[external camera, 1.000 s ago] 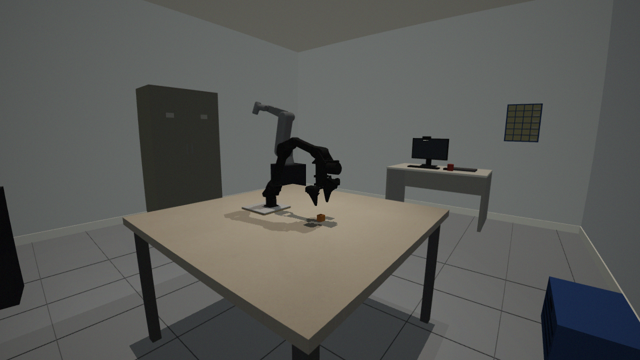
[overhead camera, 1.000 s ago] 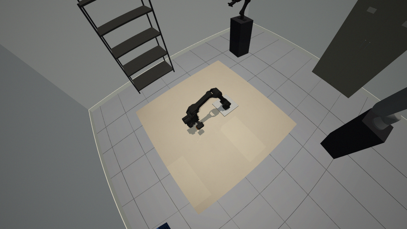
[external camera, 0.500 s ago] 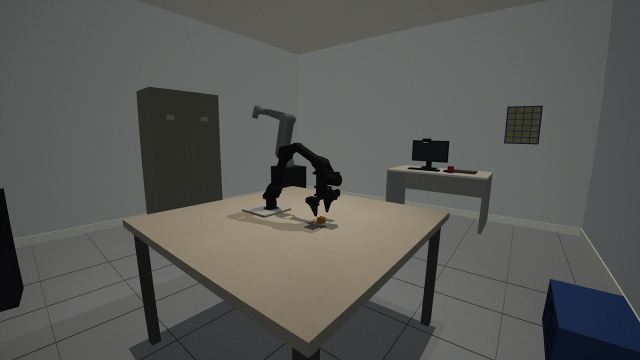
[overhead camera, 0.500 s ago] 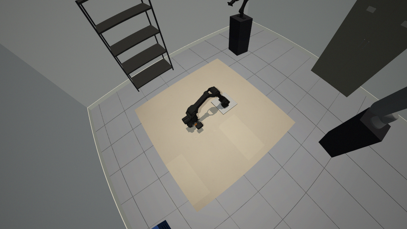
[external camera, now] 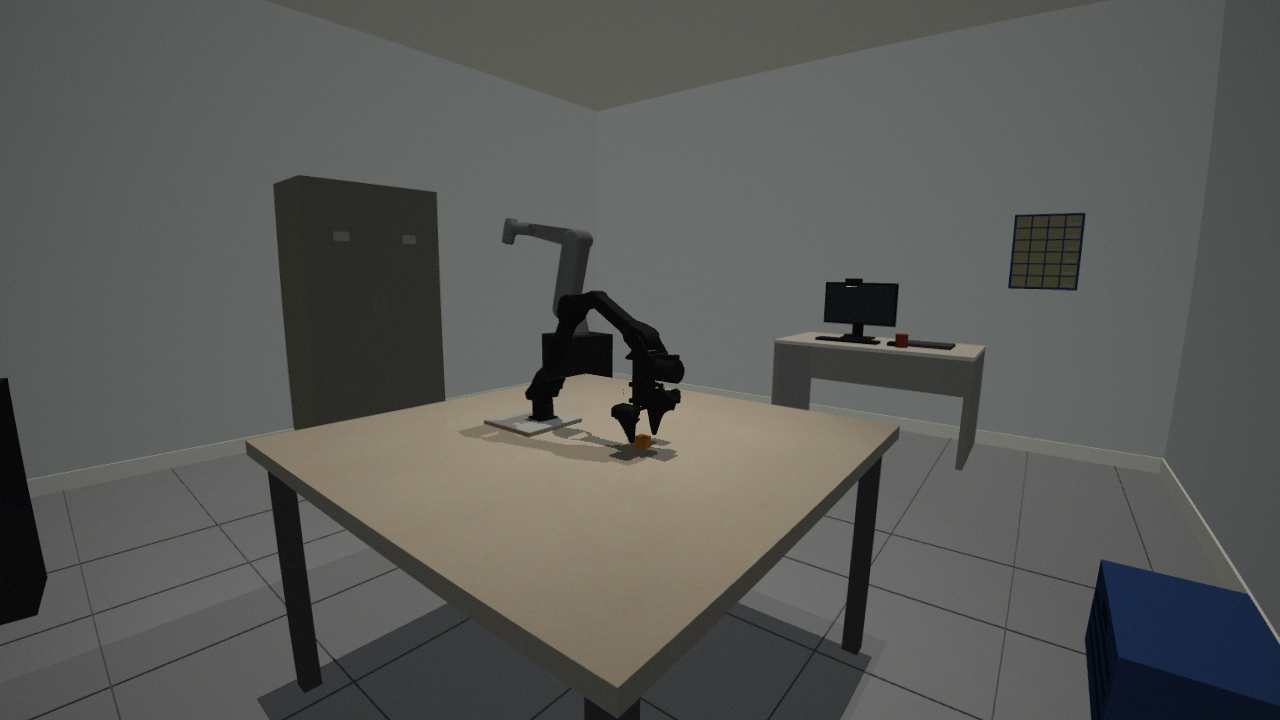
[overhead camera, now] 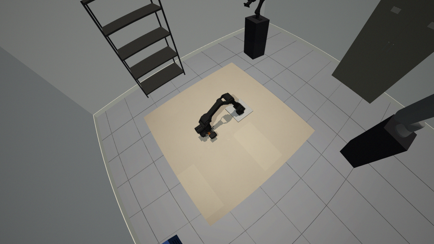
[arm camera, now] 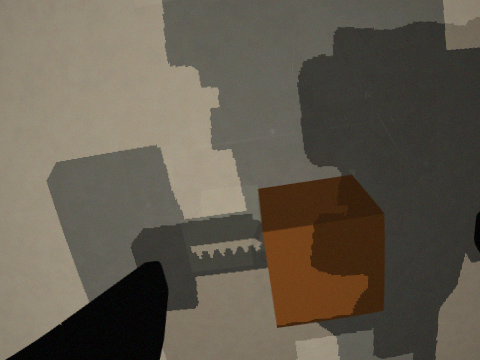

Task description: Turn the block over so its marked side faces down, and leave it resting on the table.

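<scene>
Right now my gripper tip is 1 cm past the block and 1 cm above it.
</scene>
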